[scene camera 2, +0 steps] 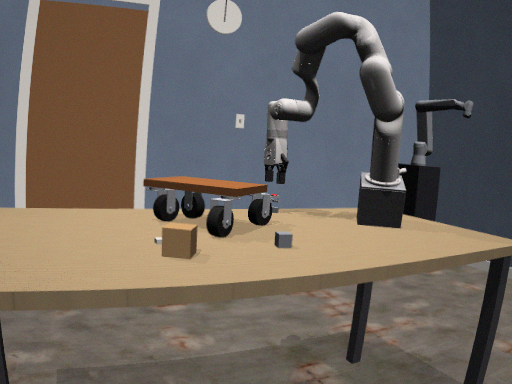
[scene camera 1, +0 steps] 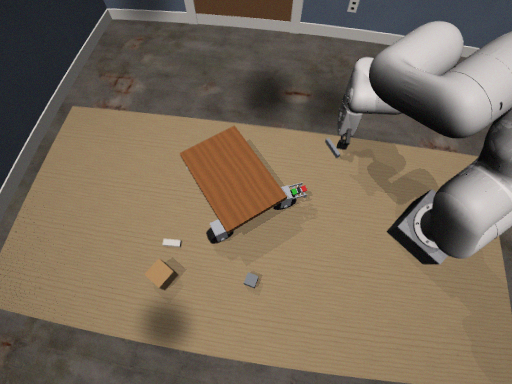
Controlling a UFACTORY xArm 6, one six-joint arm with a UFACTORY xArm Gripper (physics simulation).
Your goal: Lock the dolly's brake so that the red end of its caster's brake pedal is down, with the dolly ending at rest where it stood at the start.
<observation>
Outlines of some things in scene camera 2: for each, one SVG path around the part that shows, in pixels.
My gripper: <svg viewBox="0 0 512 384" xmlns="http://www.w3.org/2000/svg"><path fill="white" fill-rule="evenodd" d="M267 137L264 151L265 181L273 182L274 171L272 170L274 166L277 166L276 183L285 184L285 173L289 162L287 160L287 138Z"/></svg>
A dolly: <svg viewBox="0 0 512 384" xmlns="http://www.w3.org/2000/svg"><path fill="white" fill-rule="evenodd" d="M143 181L143 187L149 187L146 190L158 191L158 197L153 205L153 212L156 218L165 222L174 220L179 213L176 190L185 191L185 196L181 201L181 209L187 218L192 219L198 218L204 213L205 203L202 193L221 196L221 198L211 199L210 211L206 222L209 234L215 237L227 237L230 234L234 222L232 201L241 200L239 197L244 197L245 195L252 196L252 202L248 209L248 218L251 223L259 226L264 226L270 221L272 216L271 202L280 202L280 195L266 194L268 185L184 176L149 178Z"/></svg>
An orange-brown block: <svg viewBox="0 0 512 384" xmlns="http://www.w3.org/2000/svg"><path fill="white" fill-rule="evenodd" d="M162 227L163 257L191 259L195 255L197 250L197 225L170 222Z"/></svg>
</observation>
